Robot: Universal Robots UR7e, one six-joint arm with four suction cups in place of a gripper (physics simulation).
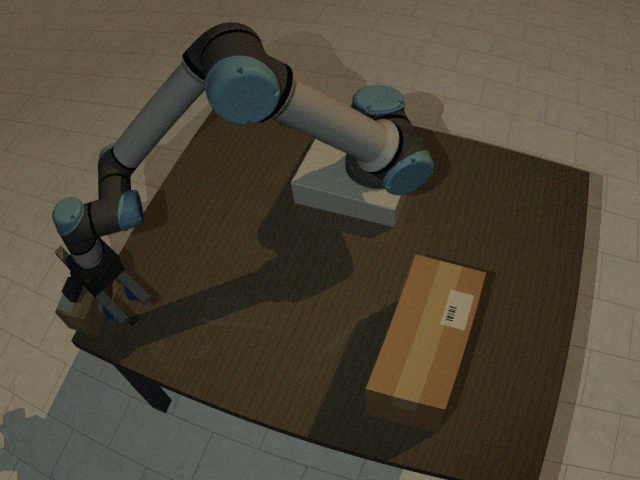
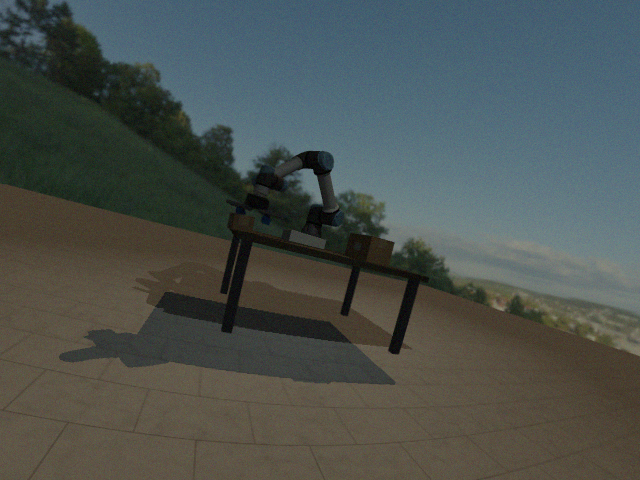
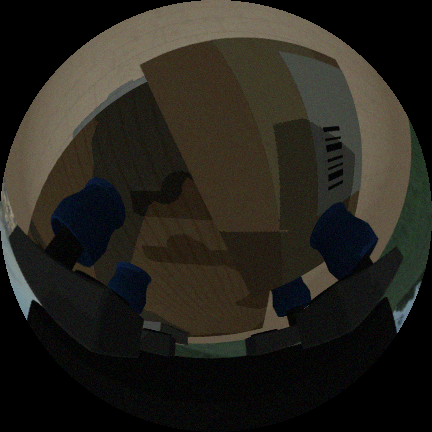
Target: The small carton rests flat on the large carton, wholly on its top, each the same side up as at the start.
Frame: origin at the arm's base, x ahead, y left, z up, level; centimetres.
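Seen in the pictures: end effector, tool point: (image 1: pixel 106 287) (image 3: pixel 214 258); arm's base, origin of the base link: (image 2: pixel 310 236).
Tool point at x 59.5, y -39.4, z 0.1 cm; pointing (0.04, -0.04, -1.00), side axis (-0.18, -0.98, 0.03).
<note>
Offsets run from my tool point to a thing's top centre.
The small carton @(dz +1.6, dx +4.7, dy -4.9 cm) (image 1: pixel 70 310) (image 2: pixel 240 222) (image 3: pixel 225 160) stands at the table's left corner, brown with a tape stripe and a barcode label @(dz +1.3, dx +6.4, dy -6.2 cm) (image 3: pixel 334 157) on top. My suction gripper (image 1: pixel 108 296) (image 2: pixel 252 210) (image 3: pixel 213 250) hangs close above it with its four blue cups pointing down, holding nothing. I cannot tell whether any cup touches the carton. The large carton @(dz +8.2, dx -21.0, dy +70.6 cm) (image 1: pixel 426 335) (image 2: pixel 370 247) lies flat near the table's front right, label side up, far from the gripper.
The dark wooden table (image 1: pixel 232 216) (image 2: pixel 330 255) stands on a tiled floor. The arm's grey base block (image 1: pixel 330 193) (image 2: pixel 307 238) sits at the back middle. The small carton is right at the table's edge.
</note>
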